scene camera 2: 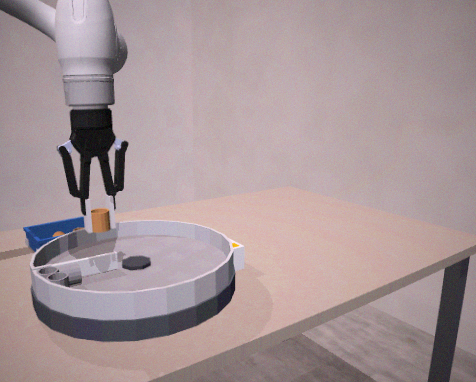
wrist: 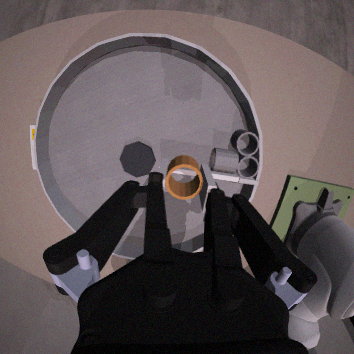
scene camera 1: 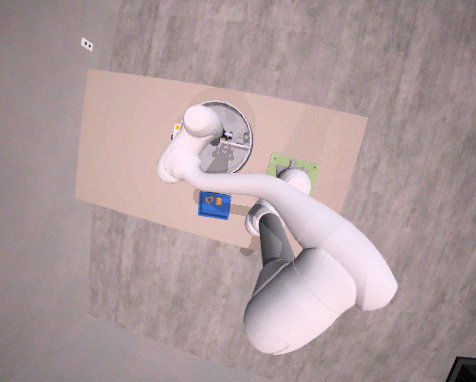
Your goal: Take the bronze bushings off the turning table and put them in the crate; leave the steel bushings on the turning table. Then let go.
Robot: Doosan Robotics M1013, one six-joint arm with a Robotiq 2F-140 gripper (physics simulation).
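Places are measured from the arm's base along level axes (x right, y ahead, z up), in metres.
Where they show: gripper, between the fingertips: (scene camera 2: 100, 228) (wrist: 182, 171) (scene camera 1: 225, 137); arm's base, origin of its link: (wrist: 310, 228).
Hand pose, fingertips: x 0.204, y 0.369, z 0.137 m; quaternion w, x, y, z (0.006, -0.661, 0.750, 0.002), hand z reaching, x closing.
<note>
Things, the pixels of their top centre, and the offset from my fingertips. "*": a spot on its surface instead.
- upright bronze bushing, centre of its top: (wrist: 183, 182) (scene camera 2: 99, 210) dz +0.037, dx +0.001, dy +0.000 m
- lying, centre of its top: (wrist: 226, 163) (scene camera 2: 68, 266) dz -0.063, dx -0.007, dy -0.068 m
- blue crate, centre of its top: (scene camera 2: 64, 227) (scene camera 1: 213, 205) dz -0.104, dx -0.390, dy +0.058 m
- thin white divider, a spot on its surface: (wrist: 225, 177) * dz -0.064, dx -0.030, dy -0.070 m
- dark hub, centre of its top: (wrist: 136, 159) (scene camera 2: 136, 261) dz -0.093, dx -0.011, dy +0.080 m
- white box, centre of its top: (wrist: 36, 147) (scene camera 2: 226, 241) dz -0.096, dx +0.018, dy +0.312 m
My gripper (scene camera 2: 100, 214) (wrist: 182, 171) is shut on an upright bronze bushing (scene camera 2: 100, 221) (wrist: 183, 162), held above the turning table (scene camera 1: 251, 137) (scene camera 2: 135, 305) (wrist: 100, 100). In scene camera 1 the arm's wrist largely hides the gripper. Three steel bushings are on the turning table beside the divider: one lying (scene camera 2: 74, 275) (wrist: 223, 160) and two upright, one of them (wrist: 237, 142) nearer the rim's far side. The blue crate (scene camera 1: 214, 216) (scene camera 2: 33, 239) holds two bronze bushings, an upright one (scene camera 1: 206, 200) and one on its side (scene camera 1: 219, 201).
A thin white divider (scene camera 2: 95, 265) (wrist: 225, 177) runs inward from the turning table's rim. A dark hub (scene camera 2: 136, 262) (wrist: 138, 159) stands at its middle. A green plate (scene camera 1: 275, 162) (wrist: 285, 200) with a grey fixture is to the right in scene camera 1. A white box (scene camera 2: 239, 257) adjoins the turning table.
</note>
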